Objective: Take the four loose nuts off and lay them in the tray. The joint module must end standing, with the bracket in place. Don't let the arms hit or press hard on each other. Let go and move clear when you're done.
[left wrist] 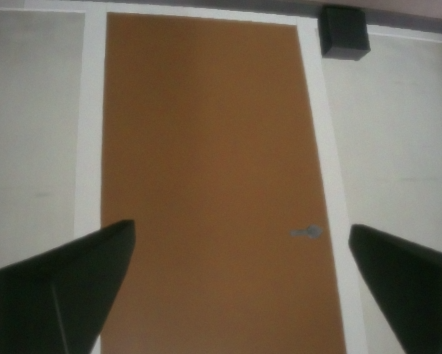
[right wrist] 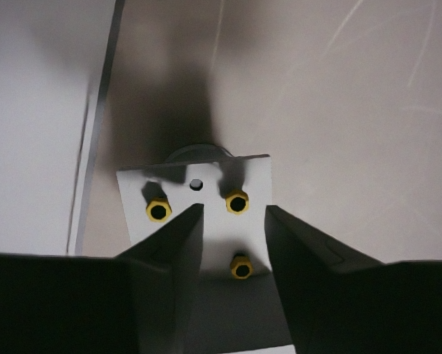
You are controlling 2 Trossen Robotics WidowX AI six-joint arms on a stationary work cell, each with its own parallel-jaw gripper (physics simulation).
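Places are measured from the left arm's base along level axes (x back, y left, z down), in millimetres.
Pixels of known places: left gripper, fingertip midpoint: [left wrist: 243, 232]; right gripper, fingertip midpoint: [right wrist: 234, 214].
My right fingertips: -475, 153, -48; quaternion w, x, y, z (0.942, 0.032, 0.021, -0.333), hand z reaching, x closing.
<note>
Behind a point stands the place of what it marks, as x, y, z.
The bracket [right wrist: 219, 227] {-468, 168, -29} is a pale plate with a small hole near its top edge and a dark lower section. Three yellow hex nuts show on it in the right wrist view: one nut [right wrist: 159, 210] {-498, 174, -38} at left, another nut [right wrist: 237, 202] {-474, 150, -38} at upper right, and a lower nut [right wrist: 242, 268] {-449, 174, -38}. A fourth nut does not show; the left finger covers part of the plate. A grey round rim of the joint module [right wrist: 200, 150] {-491, 153, 27} shows behind the bracket. My right gripper [right wrist: 234, 214] {-475, 153, -47} is partly open and empty, its fingertips over the plate around the upper right nut. My left gripper [left wrist: 243, 232] {-342, -147, -215} is wide open and empty.
The left wrist view faces a brown door [left wrist: 210, 125] with a white frame and a dark box [left wrist: 344, 31] {-547, -195, 1} at upper right. In the right wrist view a pale panel [right wrist: 45, 125] {-579, 205, 33} with a dark edge runs along the left of the table [right wrist: 340, 125] {-426, 78, 37}.
</note>
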